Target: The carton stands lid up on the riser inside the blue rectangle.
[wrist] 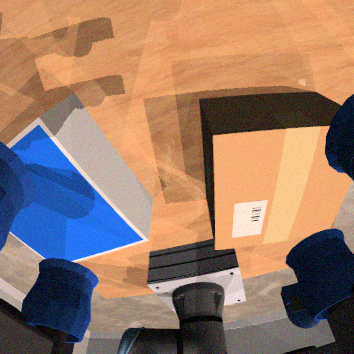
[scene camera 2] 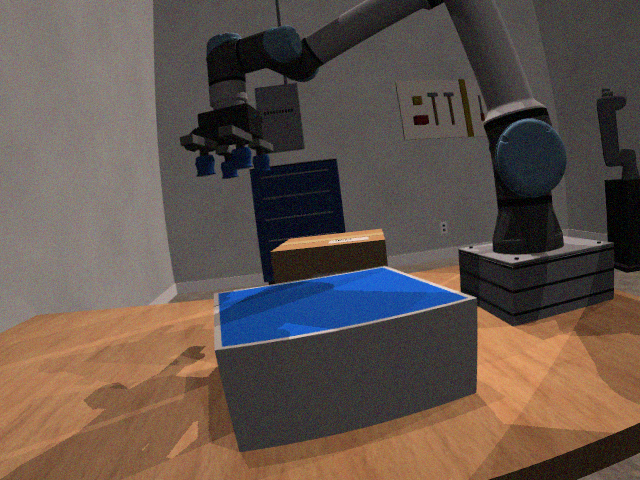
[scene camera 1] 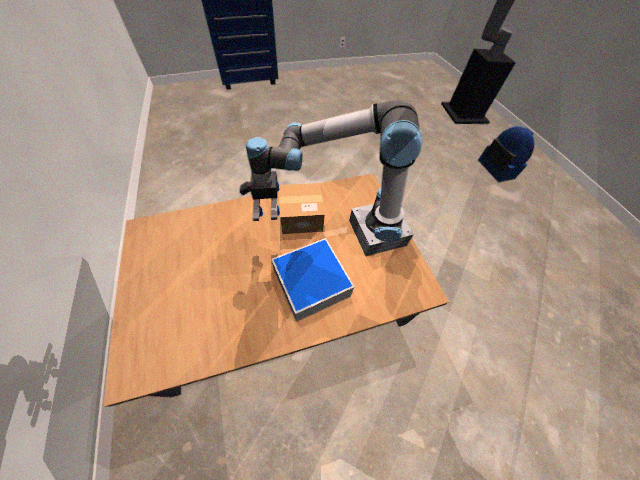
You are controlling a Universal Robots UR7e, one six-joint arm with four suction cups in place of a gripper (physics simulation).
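Observation:
The brown carton (scene camera 1: 302,223) (scene camera 2: 330,260) (wrist: 250,170) stands on the table behind the riser (scene camera 1: 325,303) (scene camera 2: 351,382) (wrist: 100,160), apart from it. Its tape strip and white label face up. The riser is a grey block with the blue rectangle (scene camera 1: 325,268) (scene camera 2: 361,299) (wrist: 95,235) on top, edged in white; no carton stands on it. My gripper (scene camera 1: 266,212) (scene camera 2: 232,164) is open, with no load on its blue suction cups. It hangs above the table, higher than the carton and left of it in both scene views. The cups frame the wrist view's sides.
The arm's grey base block (scene camera 1: 385,248) (scene camera 2: 558,289) (wrist: 195,265) stands on the table (scene camera 1: 180,310) to the right of the carton and riser in the scene views. A blue drawer cabinet (scene camera 1: 242,41) (scene camera 2: 297,206) stands by the back wall, beyond the table.

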